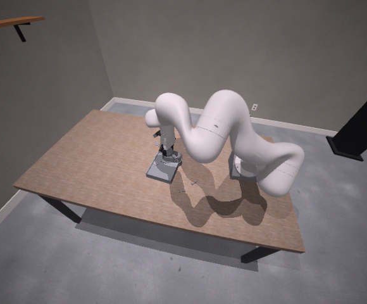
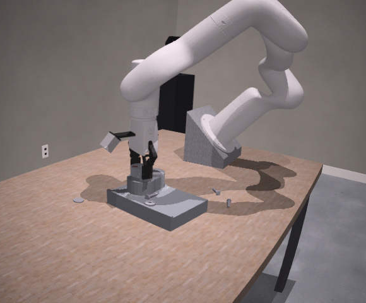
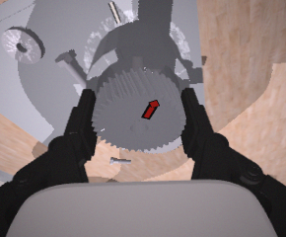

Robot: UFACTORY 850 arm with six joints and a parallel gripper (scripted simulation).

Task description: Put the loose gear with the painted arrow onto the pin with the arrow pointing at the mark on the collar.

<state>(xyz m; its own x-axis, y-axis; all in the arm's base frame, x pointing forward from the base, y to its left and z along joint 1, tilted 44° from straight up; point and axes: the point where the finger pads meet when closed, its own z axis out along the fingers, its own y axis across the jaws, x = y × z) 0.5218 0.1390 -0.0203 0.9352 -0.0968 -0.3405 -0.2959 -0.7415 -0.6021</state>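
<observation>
The grey toothed gear lies right at my hand. The rest, counted from my hand: bolt (6 cm to the left, 6 cm below, 2 cm ahead); then washer (9 cm to the left, 6 cm below, 5 cm ahead).
</observation>
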